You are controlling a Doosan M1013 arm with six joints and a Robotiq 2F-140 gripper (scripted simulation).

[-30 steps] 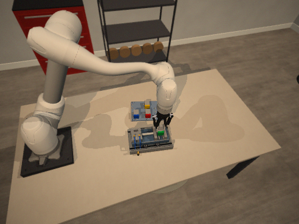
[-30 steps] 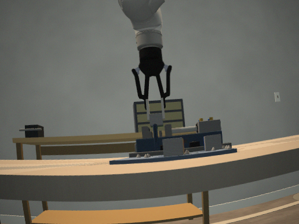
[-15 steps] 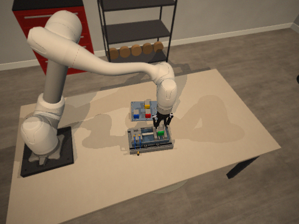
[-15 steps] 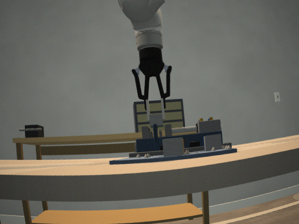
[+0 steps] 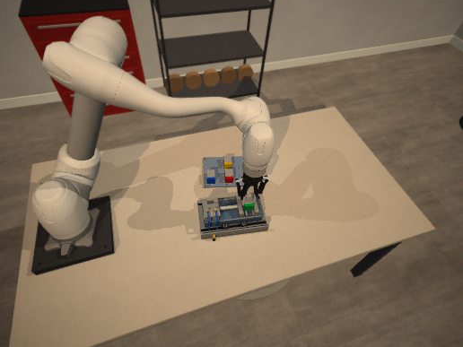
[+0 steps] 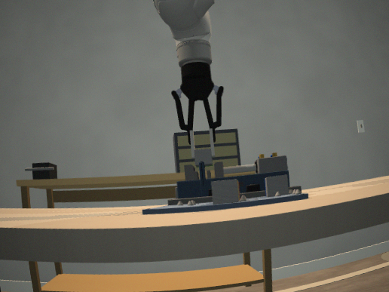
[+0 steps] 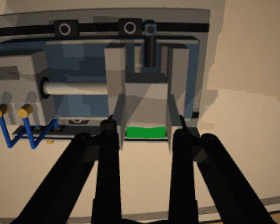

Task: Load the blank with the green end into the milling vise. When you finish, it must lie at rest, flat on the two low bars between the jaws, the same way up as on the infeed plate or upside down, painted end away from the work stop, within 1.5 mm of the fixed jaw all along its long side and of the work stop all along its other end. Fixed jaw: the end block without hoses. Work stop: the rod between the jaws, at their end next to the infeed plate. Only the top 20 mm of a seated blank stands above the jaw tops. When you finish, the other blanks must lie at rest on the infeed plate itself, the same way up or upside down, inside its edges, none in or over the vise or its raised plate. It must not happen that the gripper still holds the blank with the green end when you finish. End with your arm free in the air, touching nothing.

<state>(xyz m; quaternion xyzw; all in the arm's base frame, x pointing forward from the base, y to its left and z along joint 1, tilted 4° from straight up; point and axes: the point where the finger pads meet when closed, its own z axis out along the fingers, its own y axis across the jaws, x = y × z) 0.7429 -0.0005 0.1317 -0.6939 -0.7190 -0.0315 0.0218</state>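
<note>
Right now the green-ended blank is 3 cm below my hand. Round my hand: work stop rod 5 cm to the left, 6 cm below; then fixed jaw 3 cm ahead, 1 cm to the left, 7 cm below; then moving jaw 3 cm behind, 7 cm below.
</note>
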